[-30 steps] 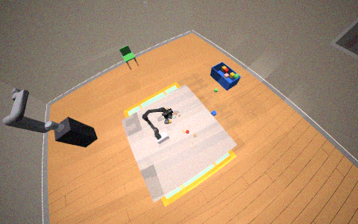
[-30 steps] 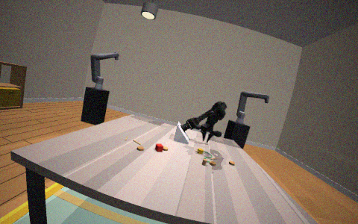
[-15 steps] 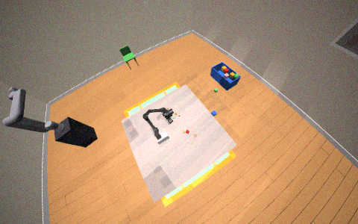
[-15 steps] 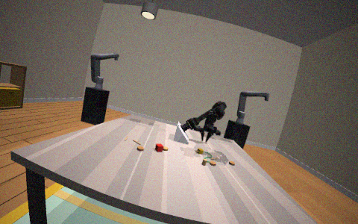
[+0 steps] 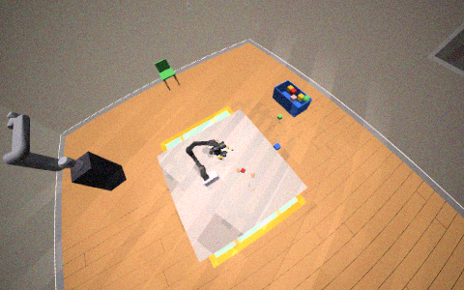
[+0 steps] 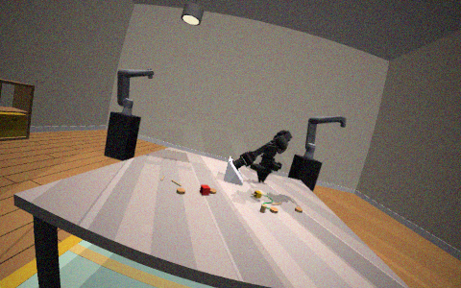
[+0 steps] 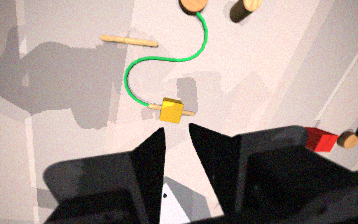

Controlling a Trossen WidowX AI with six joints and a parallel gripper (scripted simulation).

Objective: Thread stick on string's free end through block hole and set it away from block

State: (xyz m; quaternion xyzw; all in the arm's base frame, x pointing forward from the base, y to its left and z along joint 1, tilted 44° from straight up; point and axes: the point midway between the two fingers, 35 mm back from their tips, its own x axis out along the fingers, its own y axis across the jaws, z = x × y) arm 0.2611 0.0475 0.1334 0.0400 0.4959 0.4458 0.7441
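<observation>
The yellow wooden block is 70 mm below my gripper tip. From my gripper tip the other things lie so: short wooden cylinder (170 mm ahead, 70 mm below, 10 mm to the right); then thin wooden stick (80 mm below, 10 mm to the left, 10 mm behind); then round wooden button (150 mm ahead, 80 mm below, 60 mm to the left).
</observation>
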